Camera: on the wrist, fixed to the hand. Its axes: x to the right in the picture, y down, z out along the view.
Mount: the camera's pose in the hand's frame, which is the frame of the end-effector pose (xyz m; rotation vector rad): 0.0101 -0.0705 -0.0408 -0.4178 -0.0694 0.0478
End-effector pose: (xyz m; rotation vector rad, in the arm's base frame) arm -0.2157 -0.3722 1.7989 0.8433 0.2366 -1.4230
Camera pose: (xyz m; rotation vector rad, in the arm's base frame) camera -0.2656 -0.3486 1.7382 0.4531 0.4402 -1.2939
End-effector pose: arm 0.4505 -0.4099 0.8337 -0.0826 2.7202 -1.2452
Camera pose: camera 0.4333 -0.4266 0.9122 -0.1033 2.8541 -0.6323
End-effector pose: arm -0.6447 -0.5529 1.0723 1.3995 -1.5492 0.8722
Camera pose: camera -0.5694 -0.5290 1.0946 1.1022 -1.7054 0.4912
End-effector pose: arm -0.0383 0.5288 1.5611 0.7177 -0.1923 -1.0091
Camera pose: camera -0.0636 0.5160 1.4841 0.2968 -0.0542 -0.9884
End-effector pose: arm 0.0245 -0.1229 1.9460 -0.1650 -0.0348 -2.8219
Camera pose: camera -0.0114 -0.0607 1.9063 -0.3508 0.5373 -2.7376
